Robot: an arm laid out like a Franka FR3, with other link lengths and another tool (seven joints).
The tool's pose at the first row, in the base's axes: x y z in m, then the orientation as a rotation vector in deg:
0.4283, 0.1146, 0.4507, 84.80, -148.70, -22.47
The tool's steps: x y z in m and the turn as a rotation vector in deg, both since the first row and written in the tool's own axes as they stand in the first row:
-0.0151, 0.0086, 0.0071, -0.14, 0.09, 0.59
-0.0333, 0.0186, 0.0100, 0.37, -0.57, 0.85
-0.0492, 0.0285, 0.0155, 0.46, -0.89, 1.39
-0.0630, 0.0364, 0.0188, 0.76, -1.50, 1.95
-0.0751, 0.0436, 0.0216, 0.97, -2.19, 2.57
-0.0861, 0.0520, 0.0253, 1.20, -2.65, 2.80
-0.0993, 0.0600, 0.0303, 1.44, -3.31, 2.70
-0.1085, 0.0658, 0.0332, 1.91, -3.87, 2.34
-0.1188, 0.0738, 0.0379, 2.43, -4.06, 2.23
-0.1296, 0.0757, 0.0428, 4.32, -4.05, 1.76
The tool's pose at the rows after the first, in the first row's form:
0.4272, 0.1329, 0.4466, 83.94, -148.92, -22.50
0.4276, 0.1539, 0.4470, 83.86, -149.89, -22.39
0.4262, 0.1732, 0.4448, 83.21, -150.53, -22.49
0.4260, 0.1894, 0.4442, 82.64, -151.52, -22.57
0.4256, 0.2038, 0.4438, 81.96, -152.56, -22.82
0.4234, 0.2179, 0.4428, 81.79, -153.19, -22.89
0.4223, 0.2339, 0.4405, 82.11, -153.78, -23.16
0.4215, 0.2451, 0.4396, 82.84, -154.26, -23.09
0.4191, 0.2586, 0.4375, 83.19, -154.65, -22.61
0.4219, 0.2696, 0.4336, 84.41, -155.44, -20.23

